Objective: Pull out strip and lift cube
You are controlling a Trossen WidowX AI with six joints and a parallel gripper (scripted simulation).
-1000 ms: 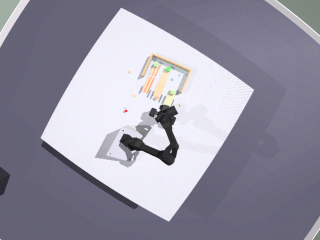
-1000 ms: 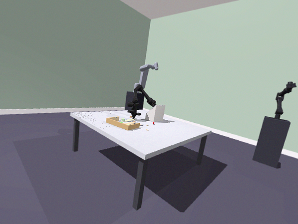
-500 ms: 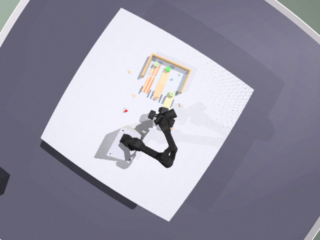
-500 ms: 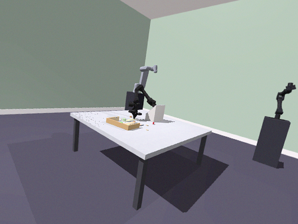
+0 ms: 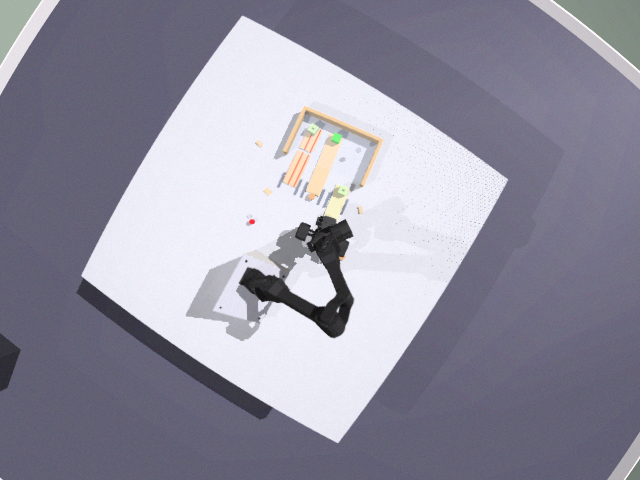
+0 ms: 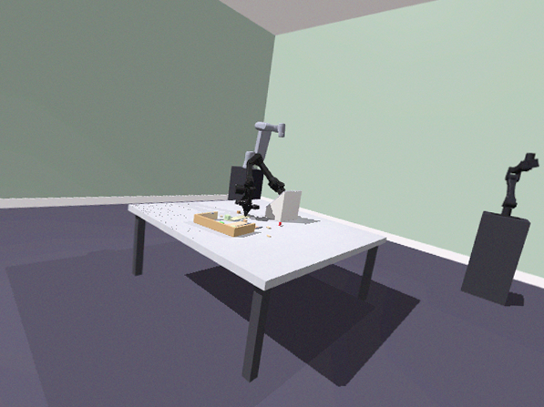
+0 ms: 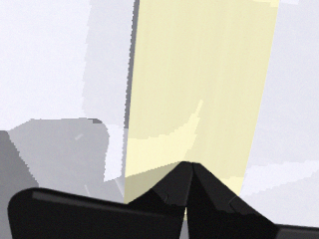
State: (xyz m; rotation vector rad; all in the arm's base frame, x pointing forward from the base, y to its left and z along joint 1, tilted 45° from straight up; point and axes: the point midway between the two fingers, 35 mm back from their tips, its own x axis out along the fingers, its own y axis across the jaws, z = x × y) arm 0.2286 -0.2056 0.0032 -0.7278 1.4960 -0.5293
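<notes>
Now: gripper tip 9 cm short of the pale yellow strip and 1 cm to the right of it. Round my gripper tip: red dot 26 cm to the left, 8 cm behind, 1 cm above; grey disc 35 cm ahead, 6 cm above, 5 cm to the left.
</notes>
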